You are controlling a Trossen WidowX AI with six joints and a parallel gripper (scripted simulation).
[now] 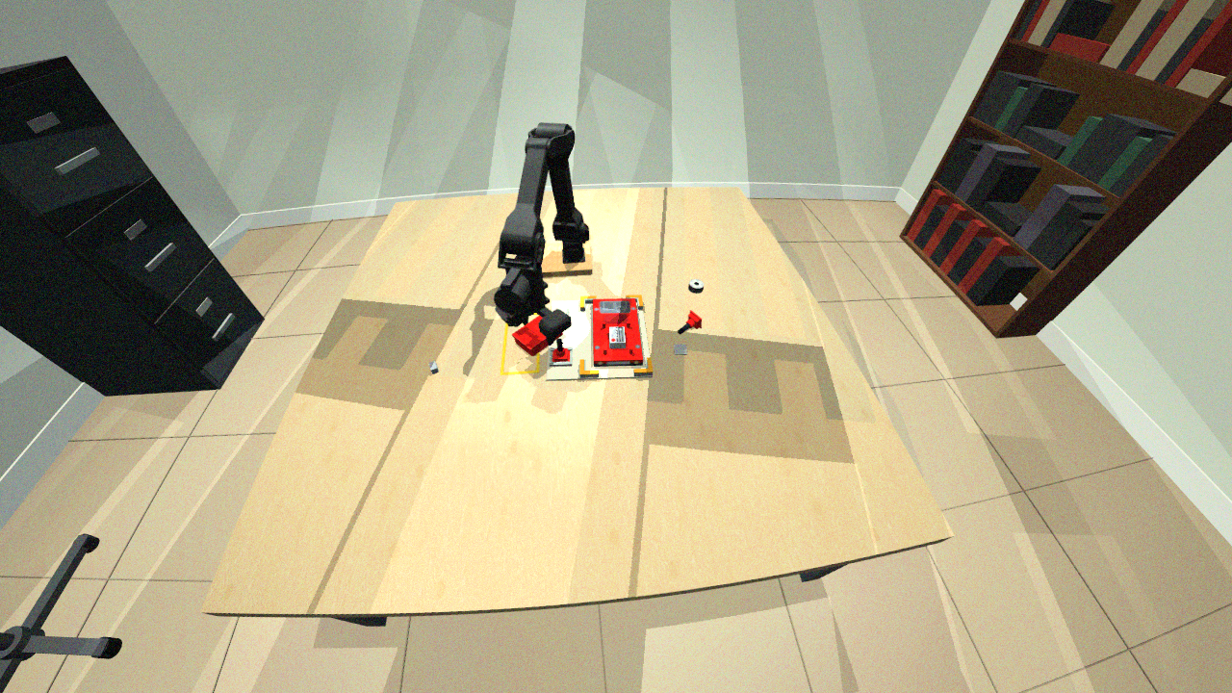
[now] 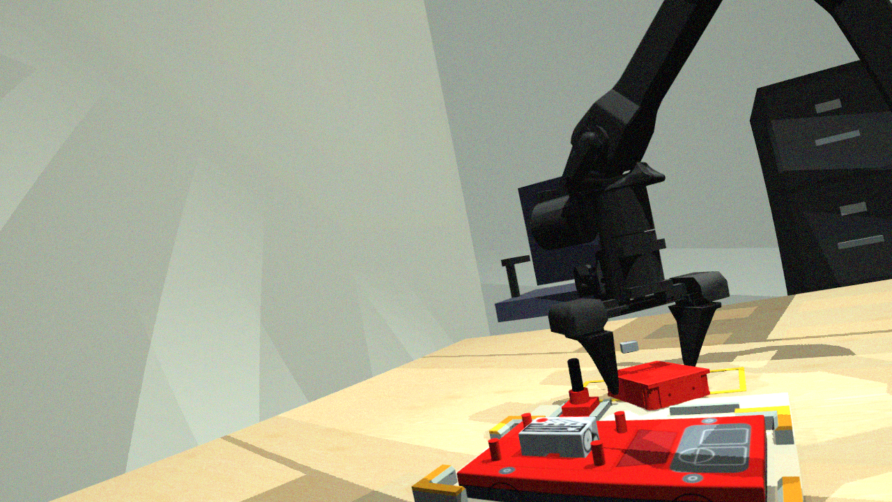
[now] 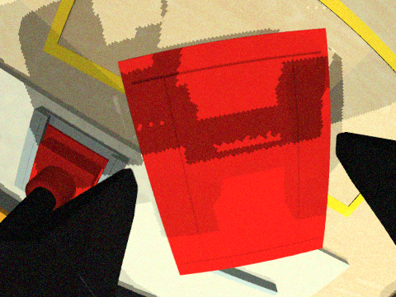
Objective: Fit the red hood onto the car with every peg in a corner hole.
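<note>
Now: gripper tip right at the red hood. The rest, counted from my gripper tip: grey engine block 4 cm ahead, 18 cm to the left, 1 cm above; then wheel 15 cm behind, 41 cm to the left, 1 cm below.
</note>
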